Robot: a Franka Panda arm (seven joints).
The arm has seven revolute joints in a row. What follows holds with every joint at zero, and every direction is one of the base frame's. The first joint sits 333 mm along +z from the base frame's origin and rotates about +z. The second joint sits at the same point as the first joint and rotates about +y. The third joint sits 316 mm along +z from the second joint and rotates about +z. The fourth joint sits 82.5 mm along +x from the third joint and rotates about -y. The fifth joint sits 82.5 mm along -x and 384 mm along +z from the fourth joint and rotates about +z. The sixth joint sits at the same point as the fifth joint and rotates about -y. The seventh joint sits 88 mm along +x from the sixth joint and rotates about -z. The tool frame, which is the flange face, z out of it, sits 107 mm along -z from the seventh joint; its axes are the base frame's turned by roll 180, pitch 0 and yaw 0 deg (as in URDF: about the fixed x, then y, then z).
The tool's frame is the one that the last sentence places.
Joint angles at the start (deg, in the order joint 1, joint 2, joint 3, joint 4, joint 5, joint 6, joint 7):
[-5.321 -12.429 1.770 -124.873 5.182 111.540 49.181]
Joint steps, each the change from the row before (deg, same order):
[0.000 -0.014 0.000 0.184 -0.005 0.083 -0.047]
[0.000 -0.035 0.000 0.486 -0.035 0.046 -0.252]
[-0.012 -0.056 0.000 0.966 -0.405 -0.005 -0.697]
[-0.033 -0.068 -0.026 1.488 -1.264 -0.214 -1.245]
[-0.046 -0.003 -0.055 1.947 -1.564 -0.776 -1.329]
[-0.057 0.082 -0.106 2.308 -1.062 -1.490 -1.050]
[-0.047 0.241 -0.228 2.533 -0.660 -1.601 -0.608]
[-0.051 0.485 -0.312 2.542 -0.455 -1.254 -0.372]
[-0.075 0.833 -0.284 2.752 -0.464 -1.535 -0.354]
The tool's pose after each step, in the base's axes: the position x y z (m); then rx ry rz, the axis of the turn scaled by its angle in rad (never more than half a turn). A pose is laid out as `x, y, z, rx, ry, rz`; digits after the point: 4 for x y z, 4 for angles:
0.4856, -0.0234, 0.4825, -2.7309, 1.4114, 0.0613
0.4870, -0.0235, 0.4869, -2.7315, 1.4031, 0.0467
0.4897, -0.0242, 0.4954, -2.7415, 1.3818, 0.0172
0.4930, -0.0263, 0.5080, -2.7706, 1.3454, -0.0290
0.4963, -0.0291, 0.5232, -2.8058, 1.3079, -0.0738
0.4989, -0.0319, 0.5396, -2.8302, 1.2815, -0.1027
0.5017, -0.0354, 0.5564, -2.8407, 1.2702, -0.1262
0.5054, -0.0397, 0.5718, -2.8428, 1.2673, -0.1505
0.5099, -0.0441, 0.5853, -2.8475, 1.2668, -0.1643

